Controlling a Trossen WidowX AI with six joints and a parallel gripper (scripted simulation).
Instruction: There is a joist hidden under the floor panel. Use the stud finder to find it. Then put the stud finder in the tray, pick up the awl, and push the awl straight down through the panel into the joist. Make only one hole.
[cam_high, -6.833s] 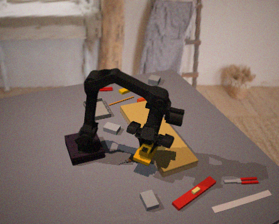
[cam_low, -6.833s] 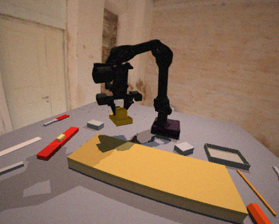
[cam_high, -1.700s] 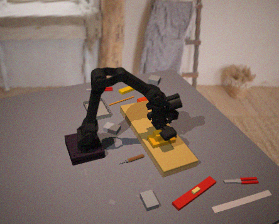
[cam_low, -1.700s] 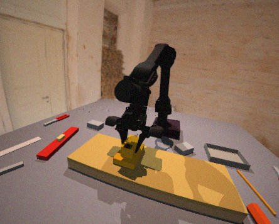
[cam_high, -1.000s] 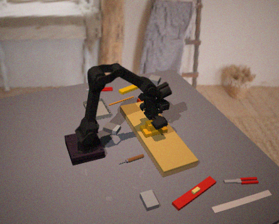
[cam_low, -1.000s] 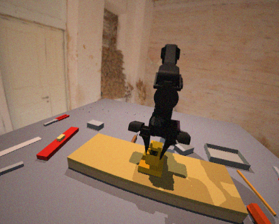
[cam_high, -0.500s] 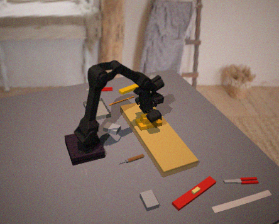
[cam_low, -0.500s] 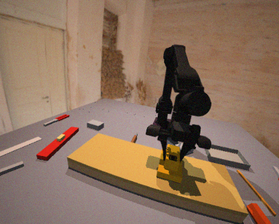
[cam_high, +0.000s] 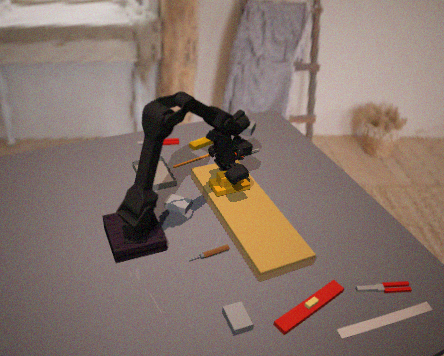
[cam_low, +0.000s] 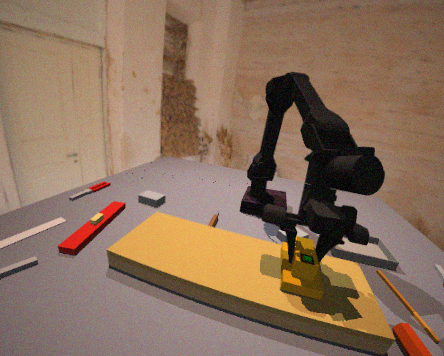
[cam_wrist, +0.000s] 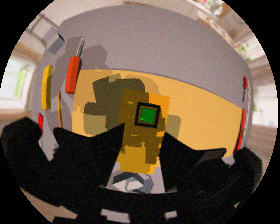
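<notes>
Right now the grey tray is 250 mm behind my gripper tip, 150 mm to the left of it and 50 mm below it. The rest, counted from my gripper tip: yellow stud finder (10 mm ahead, 20 mm above); then pencil (90 mm behind, 230 mm to the left, 60 mm below); then awl (140 mm behind, 260 mm to the right, 60 mm below).
</notes>
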